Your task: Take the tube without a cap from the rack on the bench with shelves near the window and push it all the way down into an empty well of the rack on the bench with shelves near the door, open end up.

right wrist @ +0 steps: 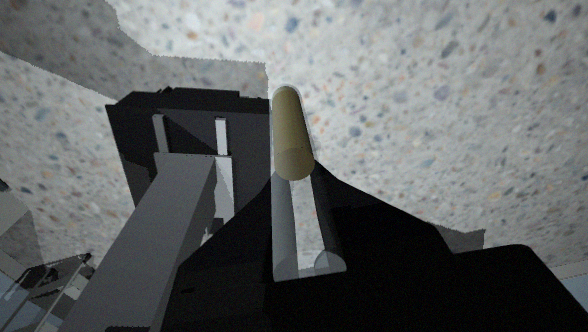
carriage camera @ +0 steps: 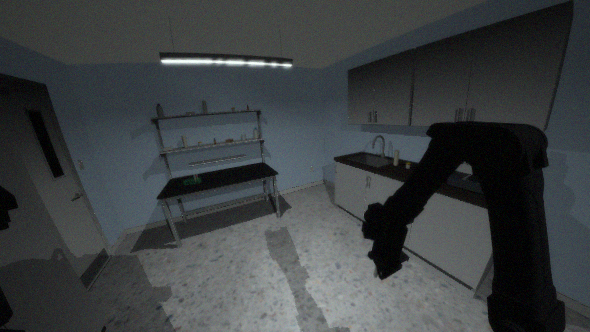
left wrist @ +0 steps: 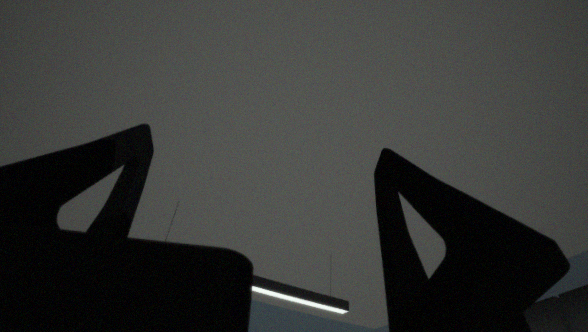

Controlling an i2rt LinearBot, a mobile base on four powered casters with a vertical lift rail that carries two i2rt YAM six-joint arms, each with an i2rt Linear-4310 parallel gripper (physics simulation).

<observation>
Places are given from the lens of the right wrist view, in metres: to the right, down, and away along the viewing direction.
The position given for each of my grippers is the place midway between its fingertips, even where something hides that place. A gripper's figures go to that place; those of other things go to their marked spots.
my right gripper (right wrist: 298, 172): 0.00, 0.00, 0.13
clear uncapped tube (right wrist: 305, 242): 0.00, 0.01, 0.06
</observation>
